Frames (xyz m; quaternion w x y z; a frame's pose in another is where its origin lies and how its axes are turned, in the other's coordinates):
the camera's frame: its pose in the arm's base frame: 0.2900 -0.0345 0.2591 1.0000 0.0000 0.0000 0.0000
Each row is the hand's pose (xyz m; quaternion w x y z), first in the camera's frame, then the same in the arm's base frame.
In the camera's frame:
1: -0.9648 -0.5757 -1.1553 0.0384 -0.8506 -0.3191 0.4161
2: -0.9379 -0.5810 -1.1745 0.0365 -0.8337 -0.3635 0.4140
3: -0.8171 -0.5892 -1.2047 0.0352 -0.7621 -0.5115 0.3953
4: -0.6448 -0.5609 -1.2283 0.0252 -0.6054 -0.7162 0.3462
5: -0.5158 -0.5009 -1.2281 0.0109 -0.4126 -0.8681 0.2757
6: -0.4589 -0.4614 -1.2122 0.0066 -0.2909 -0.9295 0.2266
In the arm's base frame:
1: -0.6748 -0.6102 -0.8962 0.0384 -0.8506 -0.3191 0.4161
2: -0.6479 -0.6155 -0.9154 0.0365 -0.8337 -0.3635 0.4140
3: -0.5271 -0.6237 -0.9456 0.0352 -0.7621 -0.5115 0.3953
4: -0.3548 -0.5954 -0.9692 0.0252 -0.6054 -0.7162 0.3462
5: -0.2258 -0.5354 -0.9690 0.0109 -0.4126 -0.8681 0.2757
6: -0.1689 -0.4959 -0.9531 0.0066 -0.2909 -0.9295 0.2266

